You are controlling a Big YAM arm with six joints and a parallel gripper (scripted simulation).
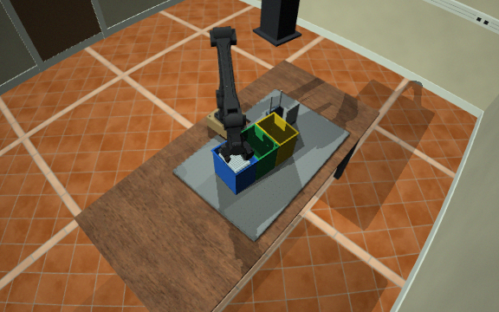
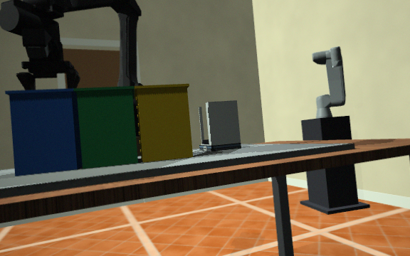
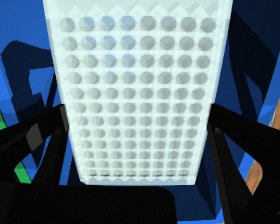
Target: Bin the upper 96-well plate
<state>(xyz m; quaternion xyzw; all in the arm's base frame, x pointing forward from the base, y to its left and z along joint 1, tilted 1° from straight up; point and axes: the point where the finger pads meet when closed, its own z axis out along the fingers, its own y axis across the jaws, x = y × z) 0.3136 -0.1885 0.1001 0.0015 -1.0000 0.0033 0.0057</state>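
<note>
The white 96-well plate is 1 cm below my hand. The rest, counted from my hand: yellow bin (26 cm to the left, 8 cm below); then blue bin (8 cm below); then green bin (13 cm to the left, 8 cm below).
</note>
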